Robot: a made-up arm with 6 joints. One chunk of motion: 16 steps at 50 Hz.
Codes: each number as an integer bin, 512 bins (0 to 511) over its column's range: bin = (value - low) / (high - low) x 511, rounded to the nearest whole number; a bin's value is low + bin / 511 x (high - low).
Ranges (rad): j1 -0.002..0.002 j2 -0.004..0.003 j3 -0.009..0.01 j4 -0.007..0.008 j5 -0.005..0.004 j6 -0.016..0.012
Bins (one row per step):
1: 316 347 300 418 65 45
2: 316 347 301 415 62 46
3: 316 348 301 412 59 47
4: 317 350 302 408 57 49
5: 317 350 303 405 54 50
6: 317 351 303 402 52 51
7: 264 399 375 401 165 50
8: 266 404 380 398 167 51
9: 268 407 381 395 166 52
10: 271 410 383 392 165 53
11: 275 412 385 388 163 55
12: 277 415 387 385 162 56
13: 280 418 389 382 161 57
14: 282 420 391 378 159 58
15: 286 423 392 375 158 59
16: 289 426 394 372 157 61
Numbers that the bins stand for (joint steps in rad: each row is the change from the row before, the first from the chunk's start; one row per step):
1: 0.00047 0.00075 0.00215 0.00527 -0.00386 -0.01353
2: 0.00047 0.00075 0.00219 0.00518 -0.00391 -0.01348
3: 0.00047 0.00077 0.00219 0.00509 -0.00396 -0.01342
4: 0.00048 0.00079 0.00223 0.00498 -0.00400 -0.01332
5: 0.00048 0.00079 0.00227 0.00489 -0.00405 -0.01326
6: 0.00048 0.00081 0.00227 0.00480 -0.00408 -0.01321
7: 0.00007 0.00147 0.00494 0.00477 -0.00209 -0.01326
8: 0.00008 0.00153 0.00513 0.00468 -0.00206 -0.01321
9: 0.00010 0.00158 0.00517 0.00459 -0.00208 -0.01315
10: 0.00012 0.00162 0.00524 0.00451 -0.00209 -0.01310
11: 0.00015 0.00164 0.00532 0.00439 -0.00213 -0.01299
12: 0.00017 0.00168 0.00539 0.00430 -0.00215 -0.01293
13: 0.00019 0.00173 0.00546 0.00421 -0.00216 -0.01288
14: 0.00021 0.00175 0.00554 0.00410 -0.00220 -0.01282
15: 0.00024 0.00179 0.00558 0.00401 -0.00222 -0.01277
16: 0.00026 0.00184 0.00565 0.00392 -0.00223 -0.01266

